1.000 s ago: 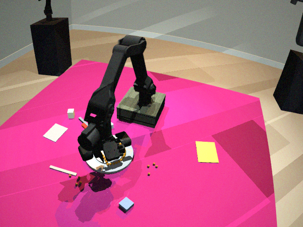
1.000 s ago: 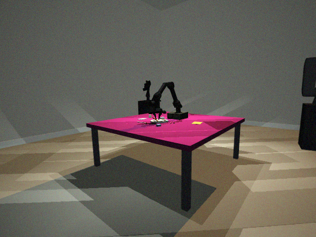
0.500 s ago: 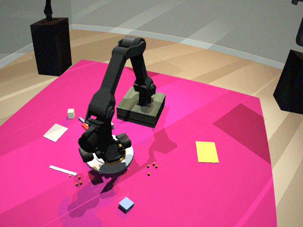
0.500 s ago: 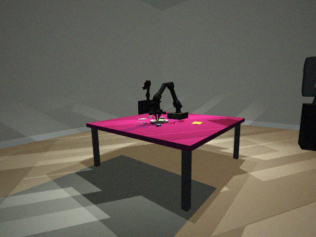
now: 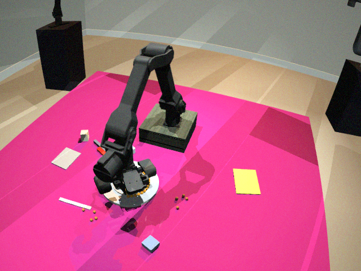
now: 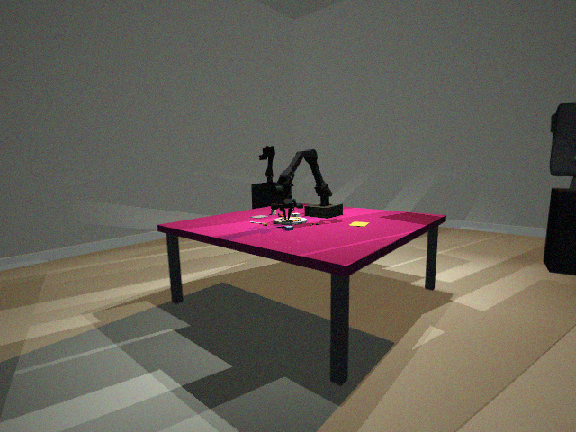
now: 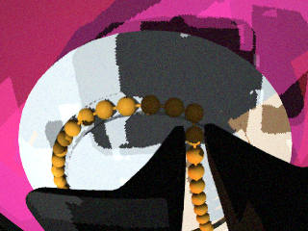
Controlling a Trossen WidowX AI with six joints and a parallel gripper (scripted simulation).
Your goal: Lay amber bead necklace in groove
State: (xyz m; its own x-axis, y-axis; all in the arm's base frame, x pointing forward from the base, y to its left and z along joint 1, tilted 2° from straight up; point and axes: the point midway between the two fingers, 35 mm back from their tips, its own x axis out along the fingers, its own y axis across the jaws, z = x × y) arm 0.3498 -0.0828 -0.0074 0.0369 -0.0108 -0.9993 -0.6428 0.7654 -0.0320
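Right now the round bead board is 50 mm behind my gripper tip, 10 mm to the right of it and 10 mm below it. Also, from my gripper tip: white block 210 mm behind, 60 mm to the right; blue block 160 mm ahead, 110 mm to the left, 10 mm below; white strip 80 mm ahead, 160 mm to the right, 10 mm below.
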